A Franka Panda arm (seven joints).
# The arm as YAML. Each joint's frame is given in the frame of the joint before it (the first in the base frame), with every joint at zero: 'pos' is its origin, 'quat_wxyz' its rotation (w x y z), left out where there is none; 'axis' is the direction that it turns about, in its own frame. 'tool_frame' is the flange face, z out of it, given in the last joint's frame.
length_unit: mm
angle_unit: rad
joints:
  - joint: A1
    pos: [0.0, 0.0, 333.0]
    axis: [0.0, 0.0, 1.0]
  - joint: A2
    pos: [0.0, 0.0, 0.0]
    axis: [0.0, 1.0, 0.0]
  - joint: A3
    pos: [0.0, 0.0, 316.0]
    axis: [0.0, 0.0, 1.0]
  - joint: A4
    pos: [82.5, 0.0, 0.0]
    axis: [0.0, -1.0, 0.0]
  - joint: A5
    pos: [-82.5, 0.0, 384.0]
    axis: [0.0, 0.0, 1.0]
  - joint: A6
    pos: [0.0, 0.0, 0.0]
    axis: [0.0, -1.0, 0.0]
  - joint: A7
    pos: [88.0, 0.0, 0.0]
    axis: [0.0, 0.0, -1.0]
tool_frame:
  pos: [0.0, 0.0, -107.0]
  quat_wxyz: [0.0, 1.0, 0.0, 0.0]
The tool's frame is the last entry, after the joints.
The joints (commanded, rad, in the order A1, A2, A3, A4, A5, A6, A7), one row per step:
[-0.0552 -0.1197 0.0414 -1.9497 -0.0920 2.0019 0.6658]
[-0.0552 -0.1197 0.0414 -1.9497 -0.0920 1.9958 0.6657]
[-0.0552 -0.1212 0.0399 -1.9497 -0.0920 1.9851 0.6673]
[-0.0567 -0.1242 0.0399 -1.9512 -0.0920 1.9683 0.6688]
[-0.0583 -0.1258 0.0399 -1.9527 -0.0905 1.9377 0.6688]
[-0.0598 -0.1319 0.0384 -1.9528 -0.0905 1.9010 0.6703]
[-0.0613 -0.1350 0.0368 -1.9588 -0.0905 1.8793 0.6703]
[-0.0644 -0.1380 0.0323 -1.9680 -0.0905 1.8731 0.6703]
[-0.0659 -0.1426 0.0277 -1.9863 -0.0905 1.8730 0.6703]
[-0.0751 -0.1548 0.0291 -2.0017 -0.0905 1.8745 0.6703]
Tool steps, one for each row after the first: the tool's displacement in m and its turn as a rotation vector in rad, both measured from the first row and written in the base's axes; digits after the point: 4 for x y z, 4 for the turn. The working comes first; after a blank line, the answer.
Tool pose at each row, in the base's axes (x y z in m, rotation vector in rad; the steps are taken from these numbers as rounded here):
[0.5415 -0.0121 0.5478 2.9343 -0.9858 0.2979]
[0.5409 -0.0122 0.5471 2.9331 -0.9857 0.2889]
[0.5396 -0.0131 0.5468 2.9296 -0.9905 0.2752]
[0.5372 -0.0141 0.5460 2.9245 -0.9951 0.2525]
[0.5338 -0.0151 0.5430 2.9175 -0.9984 0.2068]
[0.5288 -0.0170 0.5426 2.9069 -1.0053 0.1616]
[0.5252 -0.0188 0.5393 2.8989 -1.0090 0.1254]
[0.5227 -0.0229 0.5358 2.8922 -1.0190 0.1066]
[0.5194 -0.0261 0.5294 2.8863 -1.0259 0.0857]
[0.5149 -0.0299 0.5284 2.8813 -1.0366 0.0829]

[-0.0006 -0.0001 -0.0007 -0.0001 0.0060 -0.0005]
[-0.0019 -0.0010 -0.0010 0.0002 0.0150 -0.0045]
[-0.0043 -0.0020 -0.0018 0.0001 0.0302 -0.0091]
[-0.0077 -0.0030 -0.0048 0.0013 0.0605 -0.0139]
[-0.0127 -0.0049 -0.0052 0.0012 0.0909 -0.0218]
[-0.0163 -0.0067 -0.0085 0.0014 0.1153 -0.0269]
[-0.0188 -0.0108 -0.0120 0.0024 0.1277 -0.0350]
[-0.0221 -0.0140 -0.0184 0.0035 0.1415 -0.0411]
[-0.0266 -0.0178 -0.0194 0.0036 0.1432 -0.0489]

